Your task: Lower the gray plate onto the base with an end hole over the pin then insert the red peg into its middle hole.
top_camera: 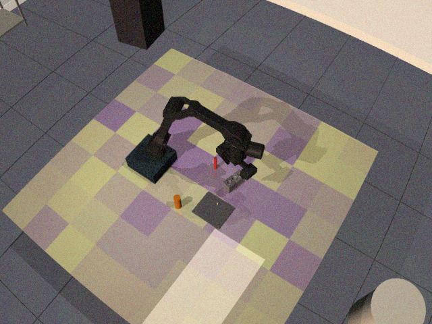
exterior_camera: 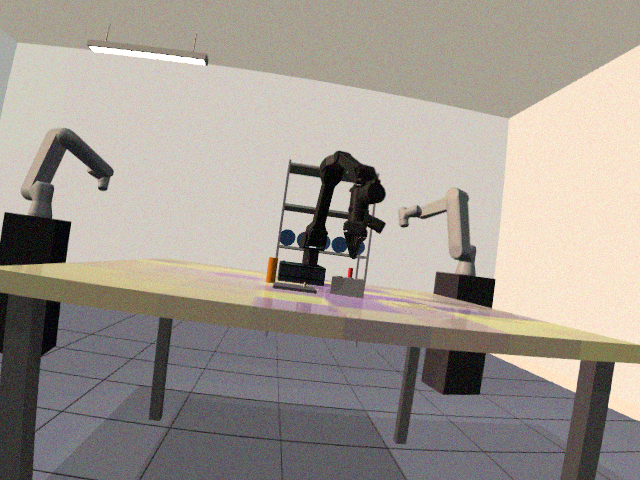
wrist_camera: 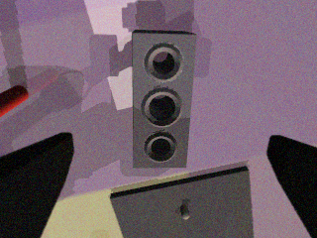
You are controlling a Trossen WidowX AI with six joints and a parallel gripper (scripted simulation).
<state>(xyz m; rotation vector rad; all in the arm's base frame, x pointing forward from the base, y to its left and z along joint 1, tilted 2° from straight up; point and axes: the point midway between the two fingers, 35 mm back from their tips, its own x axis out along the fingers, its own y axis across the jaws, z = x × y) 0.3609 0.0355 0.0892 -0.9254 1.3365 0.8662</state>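
My gripper tip is now 7 cm above the gray plate. From my gripper tip the other things lie so: dark flat base (14 cm to the right, 10 cm below, 3 cm behind); orange cylinder (20 cm to the right, 17 cm behind, 7 cm below); red peg (11 cm behind, 7 cm below, 4 cm to the left).
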